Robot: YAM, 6 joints.
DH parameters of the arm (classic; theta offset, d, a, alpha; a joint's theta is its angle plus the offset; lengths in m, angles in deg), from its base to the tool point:
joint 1: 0 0.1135 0.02 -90
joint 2: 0 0 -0.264 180
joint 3: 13.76 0 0.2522 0
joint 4: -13.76 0 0.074 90
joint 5: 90 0 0 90
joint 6: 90 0.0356 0 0
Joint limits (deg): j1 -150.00..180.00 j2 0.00..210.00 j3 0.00..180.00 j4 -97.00..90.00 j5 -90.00..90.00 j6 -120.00..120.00
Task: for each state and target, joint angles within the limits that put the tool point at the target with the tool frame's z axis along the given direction. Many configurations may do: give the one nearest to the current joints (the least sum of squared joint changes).
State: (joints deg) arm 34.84 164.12 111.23 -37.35 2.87 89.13
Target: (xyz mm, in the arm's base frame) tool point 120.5 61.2 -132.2 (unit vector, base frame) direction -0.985 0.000 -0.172
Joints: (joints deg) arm 21.47 175.10 61.49 -55.77 -21.14 89.13
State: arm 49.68 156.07 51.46 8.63 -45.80 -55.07
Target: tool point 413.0 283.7 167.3 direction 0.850 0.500 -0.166
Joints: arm 34.79 127.66 81.01 37.07 4.26 -55.07
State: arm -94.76 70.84 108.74 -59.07 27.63 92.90
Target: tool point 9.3 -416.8 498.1 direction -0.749 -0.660 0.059
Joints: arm -84.78 108.04 123.76 -10.00 53.70 92.90
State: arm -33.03 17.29 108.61 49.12 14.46 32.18
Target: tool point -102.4 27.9 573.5 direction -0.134 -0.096 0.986
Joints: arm -17.79 28.84 77.68 46.85 7.61 32.18
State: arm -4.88 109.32 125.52 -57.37 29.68 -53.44
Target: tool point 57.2 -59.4 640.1 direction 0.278 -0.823 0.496
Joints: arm -32.48 62.18 115.16 -16.73 33.01 -53.44
